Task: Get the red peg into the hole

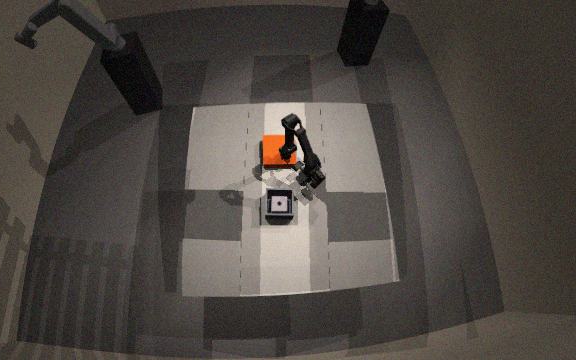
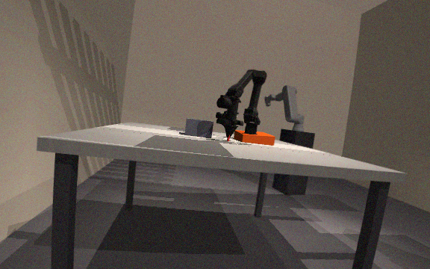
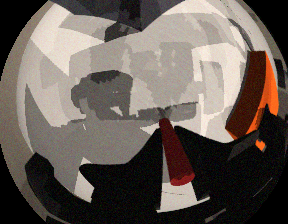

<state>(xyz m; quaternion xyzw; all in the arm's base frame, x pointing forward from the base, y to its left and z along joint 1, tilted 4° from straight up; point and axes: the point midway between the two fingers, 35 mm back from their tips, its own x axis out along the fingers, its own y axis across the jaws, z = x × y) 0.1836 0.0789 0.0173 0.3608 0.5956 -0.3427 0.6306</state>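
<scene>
Now: gripper tip 190 mm to the left of the plate, 120 mm short of it and 20 mm below it. From my gripper tip the other things lie so: red peg 20 mm above; then grey box 190 mm to the right, 120 mm ahead, 10 mm above.
</scene>
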